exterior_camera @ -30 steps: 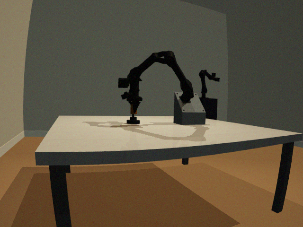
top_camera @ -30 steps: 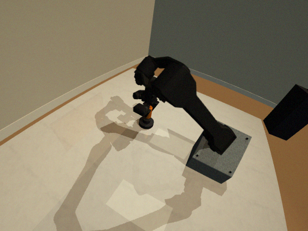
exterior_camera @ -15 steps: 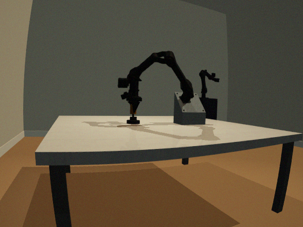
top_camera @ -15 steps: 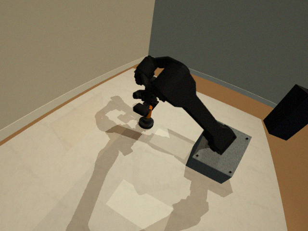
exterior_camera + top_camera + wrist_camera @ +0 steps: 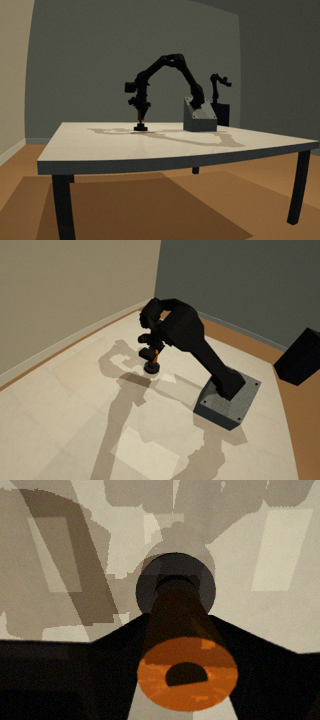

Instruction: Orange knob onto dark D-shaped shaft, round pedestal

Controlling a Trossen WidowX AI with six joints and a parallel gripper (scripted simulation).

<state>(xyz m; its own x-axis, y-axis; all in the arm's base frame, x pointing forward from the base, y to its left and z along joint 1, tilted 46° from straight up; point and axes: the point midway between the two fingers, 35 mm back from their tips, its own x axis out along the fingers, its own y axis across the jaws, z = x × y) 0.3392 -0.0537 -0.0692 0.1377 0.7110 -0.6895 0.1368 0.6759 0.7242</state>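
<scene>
Right now the orange knob is 20 mm above my gripper tip. Round my gripper tip: pedestal (40 mm below).
</scene>
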